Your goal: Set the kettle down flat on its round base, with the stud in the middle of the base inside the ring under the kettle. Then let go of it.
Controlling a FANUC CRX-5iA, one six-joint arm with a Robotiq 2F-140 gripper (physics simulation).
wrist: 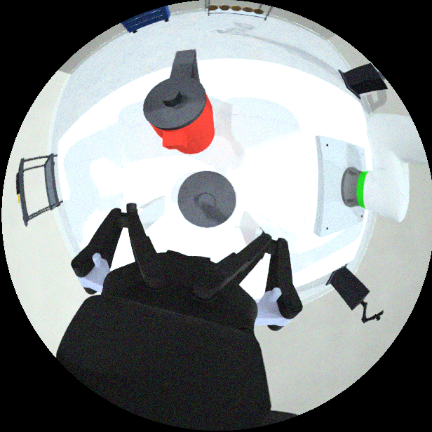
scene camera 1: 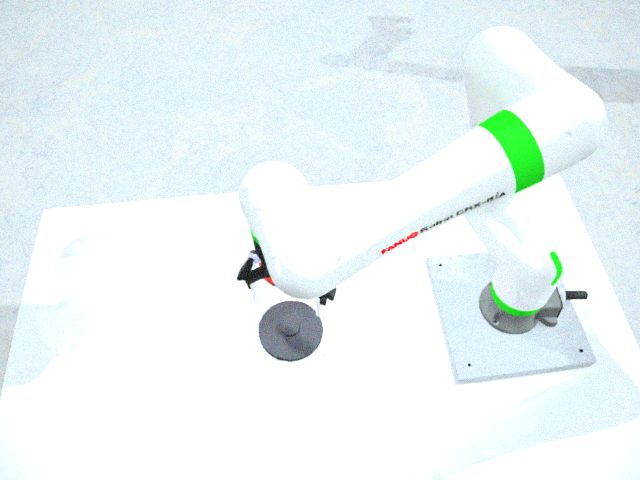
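Note:
The red kettle (scene camera 1: 269,281) (wrist: 202,127) with a dark grey lid stands upright on the table, apart from the base. In the wrist view its handle (wrist: 185,64) points to the top and its spout (wrist: 175,139) faces the base side. In the scene view the arm hides most of it. The round dark grey base (scene camera 1: 273,343) (wrist: 192,192) lies flat with its stud (scene camera 1: 291,327) (wrist: 206,199) bare in the middle. My gripper (scene camera 1: 286,302) (wrist: 202,211) is open wide and empty, above the table near the base. The ring under the kettle is hidden.
The white table (scene camera 1: 155,335) is overexposed and its surface is hard to read. The arm's mounting plate (scene camera 1: 454,320) (wrist: 327,195) is on the right. In the wrist view, a blue cart (wrist: 147,20), a rack (wrist: 51,182) and two dark screens (wrist: 364,80) (wrist: 349,287) stand beyond the table.

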